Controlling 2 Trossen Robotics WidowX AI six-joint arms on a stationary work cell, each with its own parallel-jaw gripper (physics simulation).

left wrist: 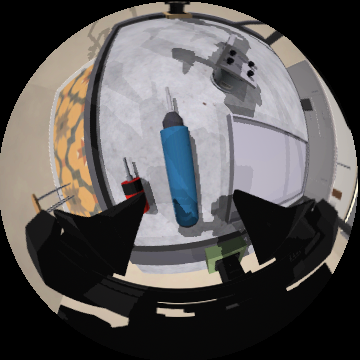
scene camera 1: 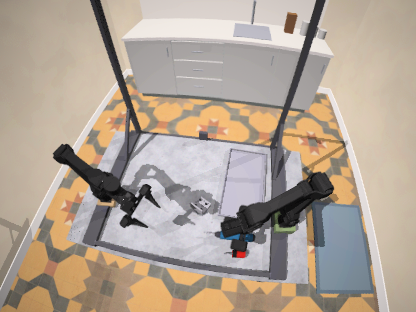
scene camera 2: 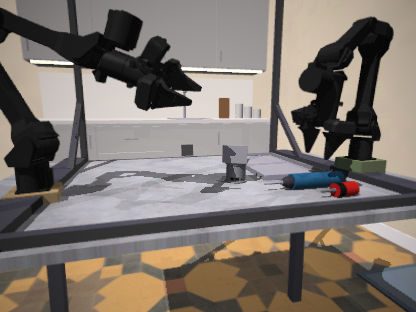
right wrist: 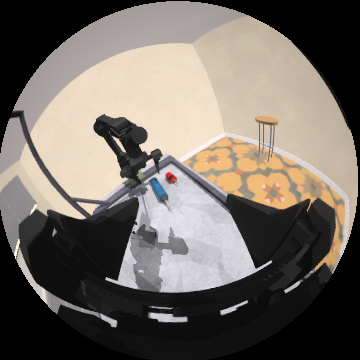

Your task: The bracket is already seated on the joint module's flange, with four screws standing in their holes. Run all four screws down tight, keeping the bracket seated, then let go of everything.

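Where they show: left gripper, fingertip midpoint: (left wrist: 190, 195) (scene camera 2: 316, 156) (right wrist: 149, 178); right gripper, fingertip midpoint: (scene camera 1: 154, 217) (scene camera 2: 196, 95) (right wrist: 183, 200); left arm's base at its link origin: (left wrist: 226, 261) (scene camera 1: 285, 221) (scene camera 2: 359, 158); right arm's base at its link origin: (scene camera 1: 106, 196) (scene camera 2: 35, 189).
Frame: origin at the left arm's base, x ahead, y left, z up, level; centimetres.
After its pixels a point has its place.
The pale grey bracket (scene camera 1: 201, 204) @[x 40.4, y -6.9, z 1.1 cm] (scene camera 2: 235, 152) @[x 42.4, y -3.5, z 3.6 cm] (left wrist: 241, 71) @[x 38.7, y -6.0, z 1.0 cm] sits on the dark round joint module (scene camera 2: 235, 173) @[x 42.0, y -4.1, z -2.5 cm]. Black screw heads (left wrist: 230, 61) @[x 39.8, y -3.9, z 1.9 cm] show on its face in the left wrist view; their depth is unclear. A blue driver (scene camera 2: 312, 180) @[x 25.9, y 8.6, z -2.9 cm] (left wrist: 179, 160) @[x 26.2, y 6.5, z -1.4 cm] (right wrist: 159, 189) @[x 27.7, y 6.9, z -1.4 cm] lies on the table, its thin tip pointing toward the module's side. A shorter red and black driver (scene camera 1: 239, 254) @[x 21.9, y 15.5, z -2.2 cm] (scene camera 2: 348, 189) @[x 22.6, y 16.8, z -3.3 cm] (left wrist: 132, 187) @[x 23.9, y 14.3, z -2.2 cm] (right wrist: 171, 177) @[x 24.8, y 14.7, z -2.3 cm] lies beside it. My left gripper (scene camera 2: 319, 153) @[x 23.2, y 6.3, z 3.1 cm] (left wrist: 190, 195) @[x 23.2, y 6.3, z 3.1 cm] is open and empty above the blue driver's rear end. My right gripper (scene camera 1: 153, 217) @[x 56.9, y 7.1, z 18.2 cm] (scene camera 2: 196, 96) @[x 56.9, y 7.1, z 18.2 cm] (right wrist: 183, 200) @[x 56.9, y 7.1, z 18.2 cm] is open and empty, high left of the bracket.
A flat pale tray (scene camera 1: 245, 175) @[x 17.9, y -27.6, z -5.0 cm] (left wrist: 265, 160) @[x 22.4, y -12.8, z -5.1 cm] lies behind the blue driver in scene camera 1. Dark frame rails (scene camera 1: 175, 263) @[x 50.1, y 21.2, z -3.5 cm] border the table, with uprights at the back corners. The left arm's green base block (scene camera 2: 367, 165) @[x 2.7, y 5.0, z -1.2 cm] (left wrist: 215, 257) @[x 4.7, y 3.1, z 0.0 cm] stands behind the blue driver's rear end.
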